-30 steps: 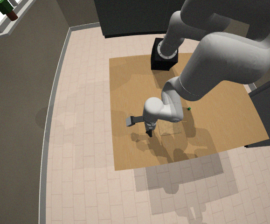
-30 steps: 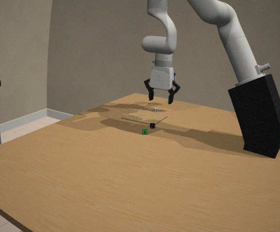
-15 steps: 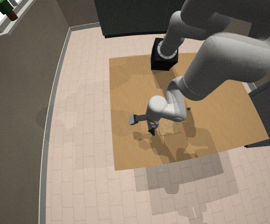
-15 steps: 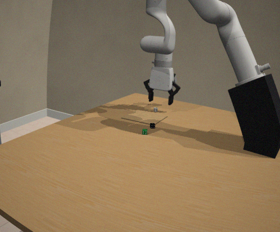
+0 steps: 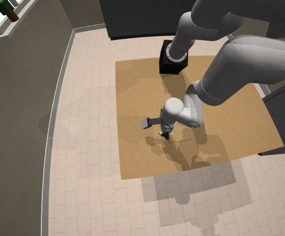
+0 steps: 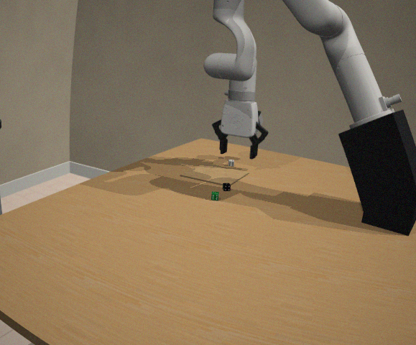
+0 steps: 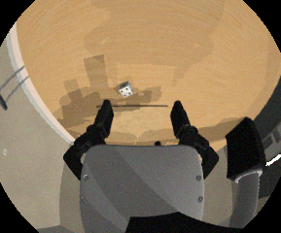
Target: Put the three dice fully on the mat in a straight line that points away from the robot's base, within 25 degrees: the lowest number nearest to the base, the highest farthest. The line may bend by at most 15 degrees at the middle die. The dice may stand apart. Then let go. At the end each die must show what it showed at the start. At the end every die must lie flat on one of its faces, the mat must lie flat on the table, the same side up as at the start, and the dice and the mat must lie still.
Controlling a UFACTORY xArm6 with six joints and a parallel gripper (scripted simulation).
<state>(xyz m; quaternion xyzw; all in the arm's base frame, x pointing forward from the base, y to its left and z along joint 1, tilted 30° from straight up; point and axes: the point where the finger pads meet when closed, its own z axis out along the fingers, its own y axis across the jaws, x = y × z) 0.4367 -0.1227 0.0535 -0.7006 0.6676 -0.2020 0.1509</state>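
Right now the white die is 40 mm below my hand, 20 mm ahead of it and 10 mm to the right of it. Round my hand: thin tan mat (100 mm to the left, 40 mm below, 20 mm ahead); black die (200 mm to the left, 60 mm behind, 40 mm below); green die (270 mm to the left, 70 mm behind, 40 mm below).
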